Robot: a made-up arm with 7 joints.
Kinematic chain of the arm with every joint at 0, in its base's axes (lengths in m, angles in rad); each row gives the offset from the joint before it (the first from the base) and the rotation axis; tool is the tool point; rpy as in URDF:
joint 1: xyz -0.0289 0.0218 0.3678 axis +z
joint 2: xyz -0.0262 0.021 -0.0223 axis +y
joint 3: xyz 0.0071 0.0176 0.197 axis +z
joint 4: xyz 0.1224 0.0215 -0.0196 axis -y
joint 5: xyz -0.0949 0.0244 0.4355 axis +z
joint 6: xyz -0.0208 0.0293 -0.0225 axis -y
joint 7: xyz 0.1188 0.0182 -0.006 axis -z
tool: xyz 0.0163 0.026 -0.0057 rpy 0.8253 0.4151 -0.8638
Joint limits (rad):
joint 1: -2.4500..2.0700
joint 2: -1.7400..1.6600
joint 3: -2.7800..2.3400
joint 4: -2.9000..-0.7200
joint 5: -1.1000..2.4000
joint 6: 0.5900..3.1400
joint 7: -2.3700..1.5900
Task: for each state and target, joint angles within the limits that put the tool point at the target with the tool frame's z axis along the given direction. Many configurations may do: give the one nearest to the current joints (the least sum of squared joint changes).
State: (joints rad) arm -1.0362 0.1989 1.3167 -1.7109 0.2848 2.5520 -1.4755
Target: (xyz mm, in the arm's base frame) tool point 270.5 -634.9 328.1 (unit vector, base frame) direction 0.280 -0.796 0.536
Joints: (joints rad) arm -1.7929 0.7548 0.5663 -1.3618 -0.2399 1.8882 -2.2078
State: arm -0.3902 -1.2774 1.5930 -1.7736 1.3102 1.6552 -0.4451
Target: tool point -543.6 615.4 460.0 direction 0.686 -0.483 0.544
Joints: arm 0.2576 -1.5151 1.4213 -1.6394 1.2473 1.9783 -0.1272
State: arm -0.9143 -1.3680 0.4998 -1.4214 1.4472 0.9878 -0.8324
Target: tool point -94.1 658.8 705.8 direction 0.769 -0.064 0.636
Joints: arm -0.5234 -1.5824 0.7148 -1.5633 1.4736 0.5900 -0.9045
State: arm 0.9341 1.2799 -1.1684 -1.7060 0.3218 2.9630 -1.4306
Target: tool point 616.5 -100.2 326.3 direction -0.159 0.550 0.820
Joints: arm 0.6684 1.3602 -1.5162 -1.4816 0.3071 2.9951 -1.2789
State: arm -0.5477 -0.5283 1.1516 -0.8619 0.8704 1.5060 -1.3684
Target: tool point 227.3 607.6 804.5 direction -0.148 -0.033 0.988
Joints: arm -1.0151 -0.9106 1.0919 -1.0870 0.4556 1.7870 -1.4665
